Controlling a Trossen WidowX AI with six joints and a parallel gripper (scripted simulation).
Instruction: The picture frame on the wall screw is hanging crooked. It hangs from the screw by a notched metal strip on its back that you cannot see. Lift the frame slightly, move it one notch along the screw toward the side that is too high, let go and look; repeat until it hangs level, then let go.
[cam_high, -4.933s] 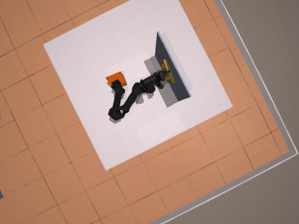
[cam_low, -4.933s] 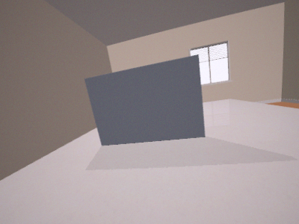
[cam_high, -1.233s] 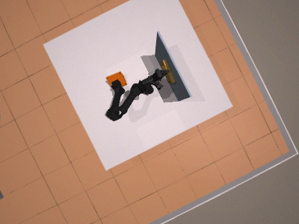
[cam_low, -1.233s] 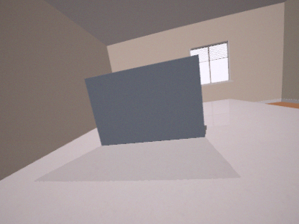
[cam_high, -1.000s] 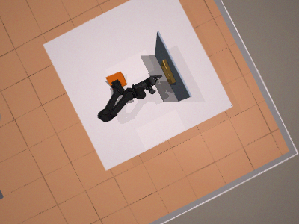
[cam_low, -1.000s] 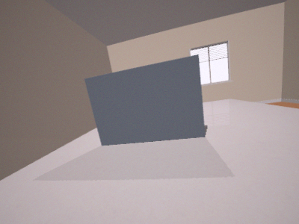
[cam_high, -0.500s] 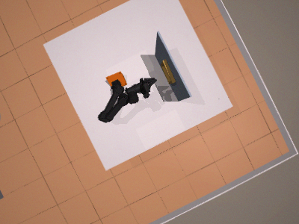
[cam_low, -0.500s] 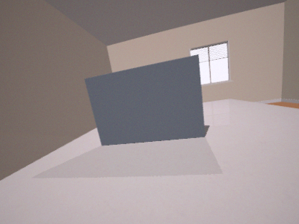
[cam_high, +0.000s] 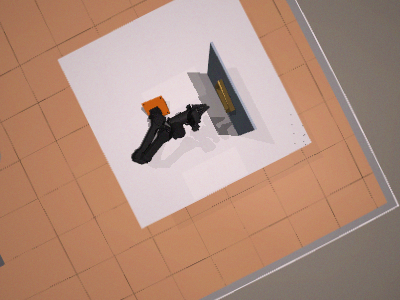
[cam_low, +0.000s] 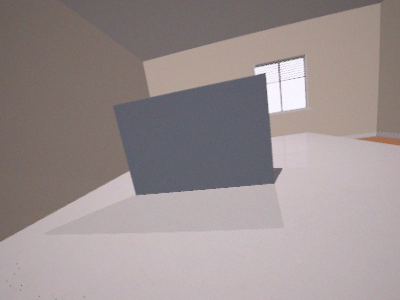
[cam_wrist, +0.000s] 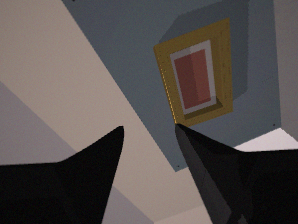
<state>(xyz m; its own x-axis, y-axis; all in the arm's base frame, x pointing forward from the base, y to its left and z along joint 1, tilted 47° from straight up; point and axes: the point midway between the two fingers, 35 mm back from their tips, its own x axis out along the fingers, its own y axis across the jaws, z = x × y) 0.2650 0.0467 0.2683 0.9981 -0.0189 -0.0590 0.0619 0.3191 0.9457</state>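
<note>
Right now the picture frame is 130 mm ahead of my gripper tip, 30 mm to the left of it and 100 mm below it. Round my gripper tip: wall panel: 140 mm ahead, 30 mm to the left, 120 mm below.
</note>
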